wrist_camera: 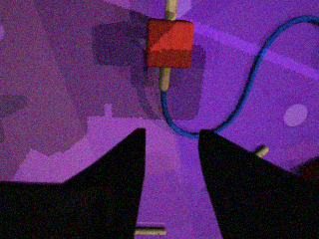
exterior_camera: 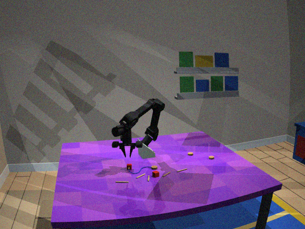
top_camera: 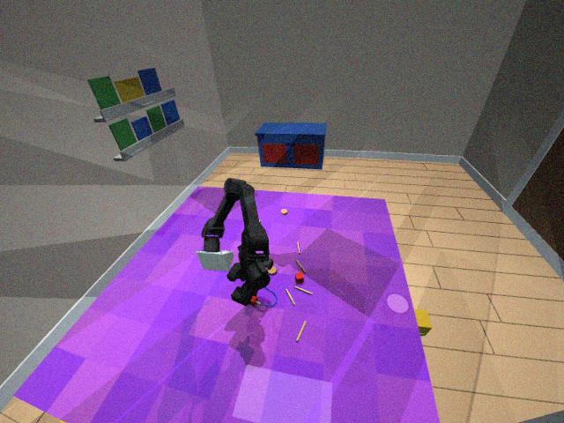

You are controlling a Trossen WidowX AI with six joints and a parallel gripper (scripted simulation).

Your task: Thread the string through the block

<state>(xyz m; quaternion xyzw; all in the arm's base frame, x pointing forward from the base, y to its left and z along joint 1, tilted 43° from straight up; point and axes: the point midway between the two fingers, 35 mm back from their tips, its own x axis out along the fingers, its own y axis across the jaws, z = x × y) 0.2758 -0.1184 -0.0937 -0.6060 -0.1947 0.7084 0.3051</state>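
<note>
My gripper tip is now 8 cm above the red block, 3 cm past it and 1 cm to the right of it. Also, from my gripper tip: thin wooden stick: 8 cm below, 2 cm behind; round wooden button: 17 cm to the left, 9 cm below.
</note>
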